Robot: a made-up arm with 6 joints.
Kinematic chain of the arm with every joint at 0, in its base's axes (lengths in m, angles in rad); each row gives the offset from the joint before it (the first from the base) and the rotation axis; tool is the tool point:
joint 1: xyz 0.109 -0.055 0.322 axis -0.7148 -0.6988 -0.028
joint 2: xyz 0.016 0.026 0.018 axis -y
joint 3: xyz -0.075 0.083 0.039 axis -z
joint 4: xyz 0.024 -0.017 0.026 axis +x
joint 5: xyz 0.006 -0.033 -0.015 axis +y
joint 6: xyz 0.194 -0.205 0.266 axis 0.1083 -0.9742 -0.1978
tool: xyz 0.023 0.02 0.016
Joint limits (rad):
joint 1: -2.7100..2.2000
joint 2: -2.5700..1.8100
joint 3: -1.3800..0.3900
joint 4: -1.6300..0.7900
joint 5: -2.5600..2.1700
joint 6: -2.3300..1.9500
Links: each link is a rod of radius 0.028 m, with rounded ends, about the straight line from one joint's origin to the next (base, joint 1, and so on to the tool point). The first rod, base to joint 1, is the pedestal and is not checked.
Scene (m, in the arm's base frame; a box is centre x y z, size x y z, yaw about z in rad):
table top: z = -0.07
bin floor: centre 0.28 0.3 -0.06 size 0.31 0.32 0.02 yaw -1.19
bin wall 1: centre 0.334 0.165 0 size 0.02 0.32 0.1 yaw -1.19
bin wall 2: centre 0.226 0.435 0 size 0.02 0.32 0.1 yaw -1.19
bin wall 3: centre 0.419 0.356 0 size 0.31 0.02 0.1 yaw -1.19
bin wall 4: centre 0.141 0.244 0 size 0.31 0.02 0.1 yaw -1.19
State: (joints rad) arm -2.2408 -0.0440 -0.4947 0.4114 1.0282 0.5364
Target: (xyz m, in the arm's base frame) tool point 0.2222 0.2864 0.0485
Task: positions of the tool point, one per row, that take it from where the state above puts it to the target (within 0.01 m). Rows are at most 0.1 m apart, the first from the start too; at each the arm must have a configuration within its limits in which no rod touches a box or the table.
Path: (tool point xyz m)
1: 0.2695 0.3068 0.2400
2: 0.2822 0.3113 0.2494
3: 0.2810 0.3211 0.2531
4: 0.2686 0.3333 0.2442
5: 0.2502 0.3423 0.2181
6: 0.2322 0.3416 0.1737
7: 0.2211 0.3247 0.1147
8: 0.2222 0.2864 0.0485

